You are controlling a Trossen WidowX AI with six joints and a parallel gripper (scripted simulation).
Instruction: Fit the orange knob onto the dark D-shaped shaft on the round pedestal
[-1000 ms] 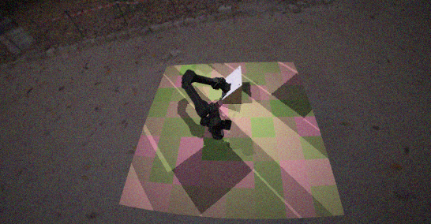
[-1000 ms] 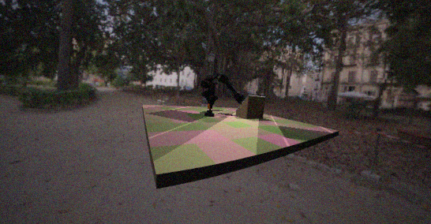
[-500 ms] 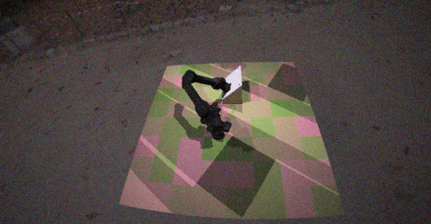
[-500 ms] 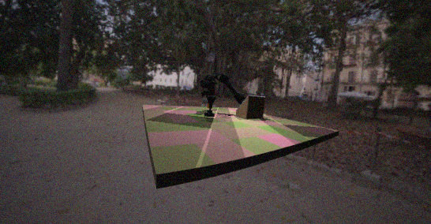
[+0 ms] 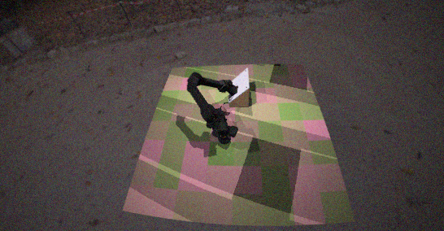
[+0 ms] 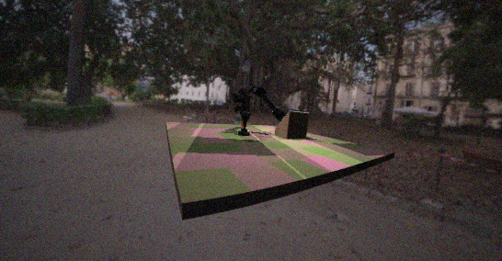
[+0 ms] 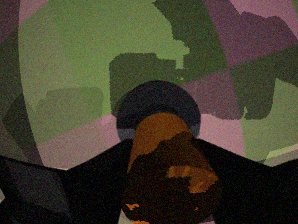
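Now: the round dark pedestal 10 mm behind my gripper tip and 40 mm below it. From my gripper tip the other things lie so: orange knob 20 mm above.
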